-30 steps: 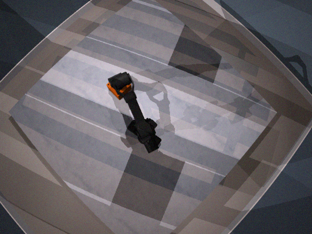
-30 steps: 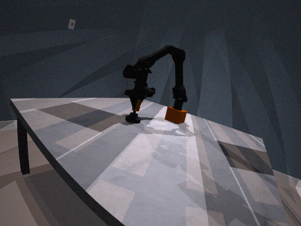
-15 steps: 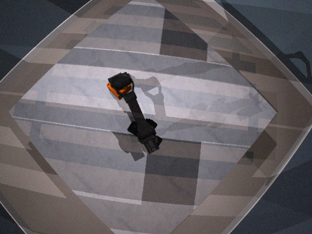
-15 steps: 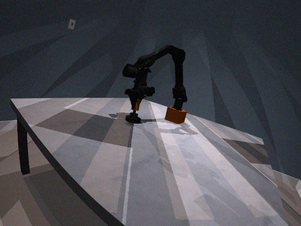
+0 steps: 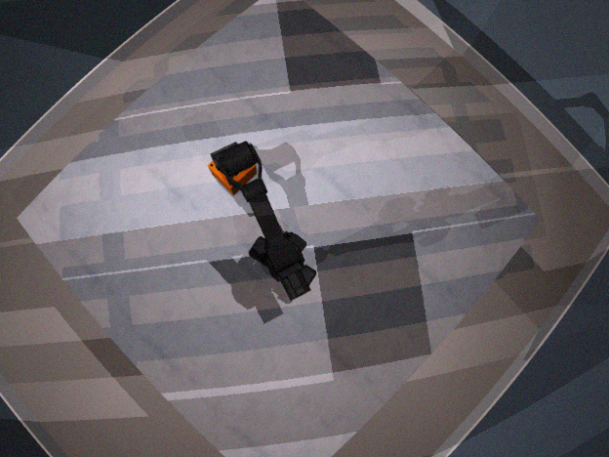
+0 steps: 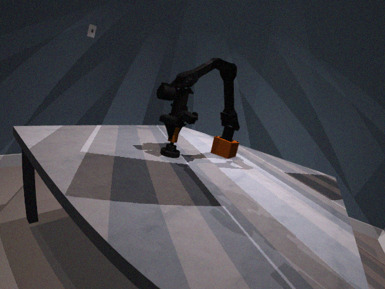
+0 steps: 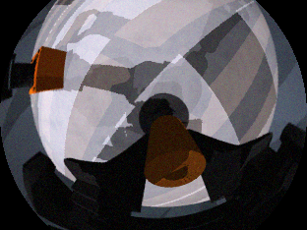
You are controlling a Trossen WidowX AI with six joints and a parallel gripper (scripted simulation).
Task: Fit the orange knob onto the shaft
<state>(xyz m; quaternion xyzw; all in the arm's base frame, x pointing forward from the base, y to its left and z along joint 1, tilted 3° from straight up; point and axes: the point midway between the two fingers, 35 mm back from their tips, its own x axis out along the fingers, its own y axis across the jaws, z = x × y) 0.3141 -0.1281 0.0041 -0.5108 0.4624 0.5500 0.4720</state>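
My gripper tip is now 2 cm below the orange knob. The rest, counted from my gripper tip: dark round pedestal (4 cm below).
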